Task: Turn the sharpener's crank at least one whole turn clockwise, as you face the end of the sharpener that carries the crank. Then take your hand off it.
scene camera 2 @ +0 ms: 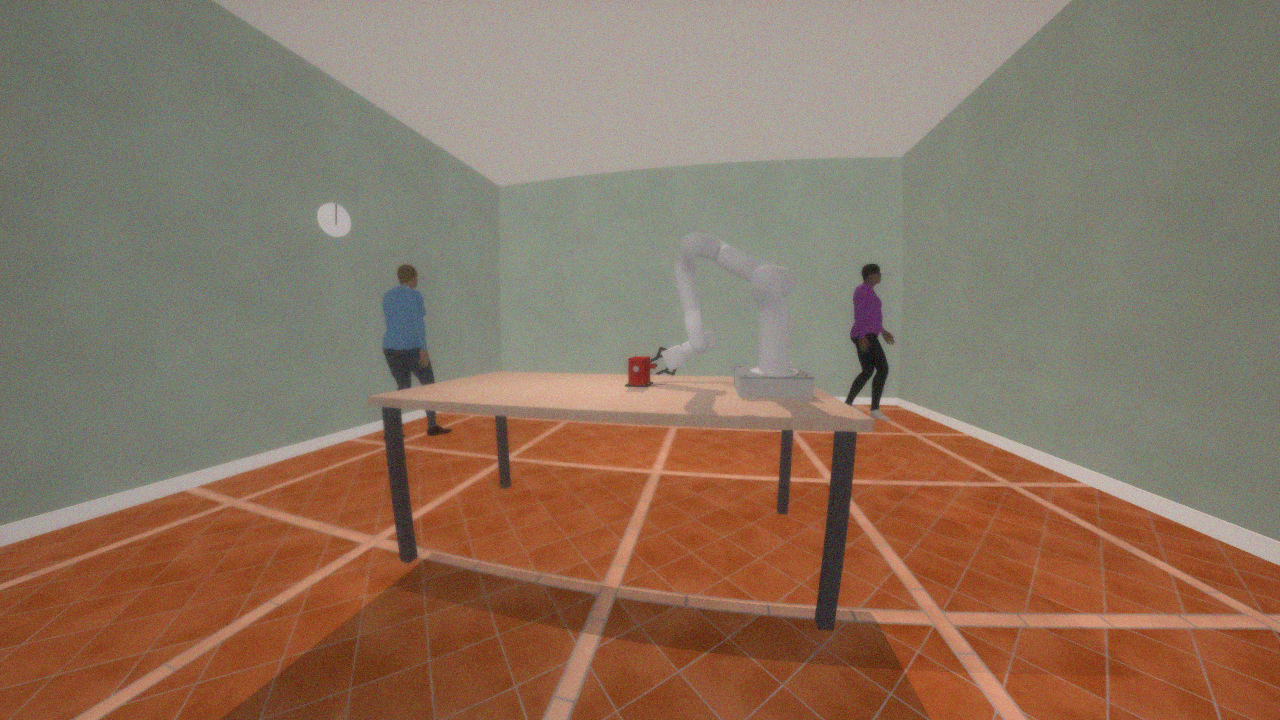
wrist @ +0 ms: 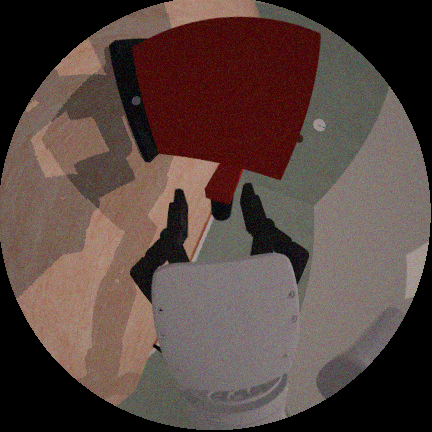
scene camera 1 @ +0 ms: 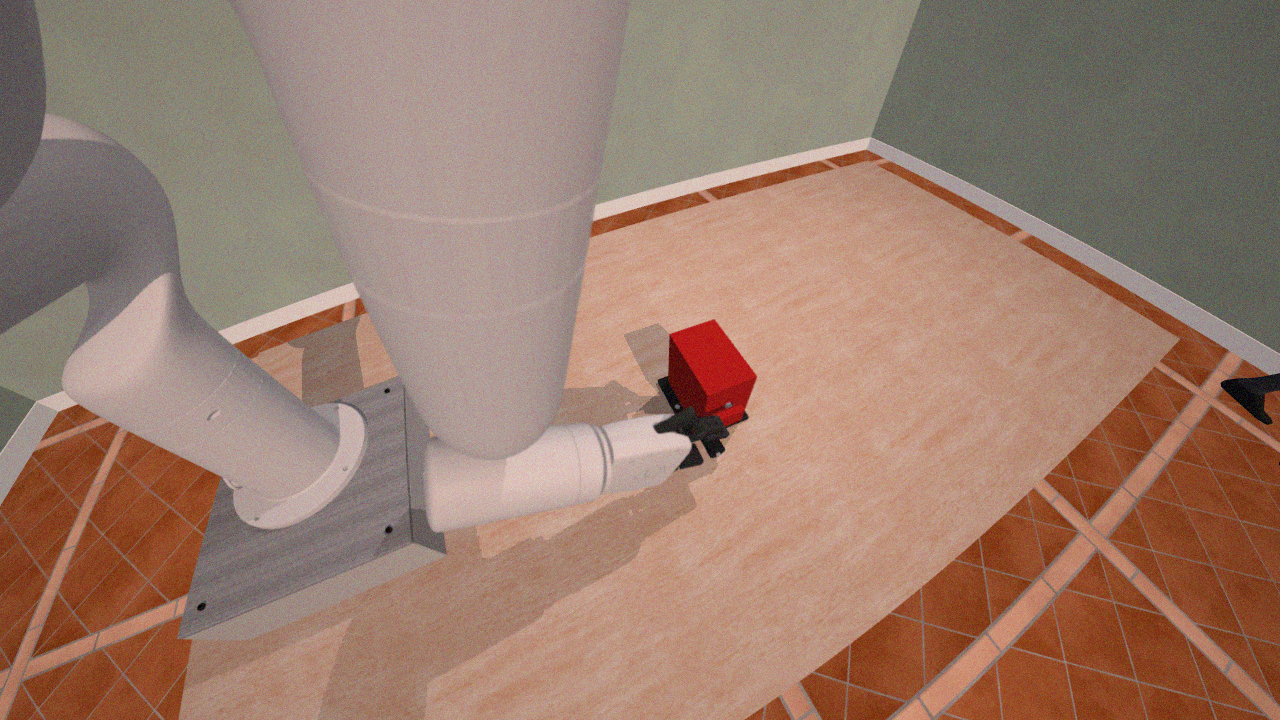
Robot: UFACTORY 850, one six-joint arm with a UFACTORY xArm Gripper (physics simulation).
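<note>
The red sharpener (scene camera 1: 711, 367) (scene camera 2: 638, 370) (wrist: 225, 95) stands upright on a black base on the table. In the wrist view a short red piece with a black end (wrist: 221, 210), which looks like part of the crank, sticks out from its near end. My gripper (scene camera 1: 714, 433) (scene camera 2: 657, 362) (wrist: 213, 193) is partly open at that end, its two black fingers apart. In the wrist view the red piece and black end show between the fingertips, with gaps on both sides; the fingers are not shut on it. The rest of the crank is hidden or too small to tell.
The arm's grey base (scene camera 1: 375, 465) (scene camera 2: 774, 385) stands on the wooden table (scene camera 1: 895, 358) (scene camera 2: 537, 394). A person in blue (scene camera 2: 404, 317) stands beyond the table's left side, a person in purple (scene camera 2: 866, 308) beyond its right side. A dark shoe (scene camera 1: 1253, 394) shows at the right edge.
</note>
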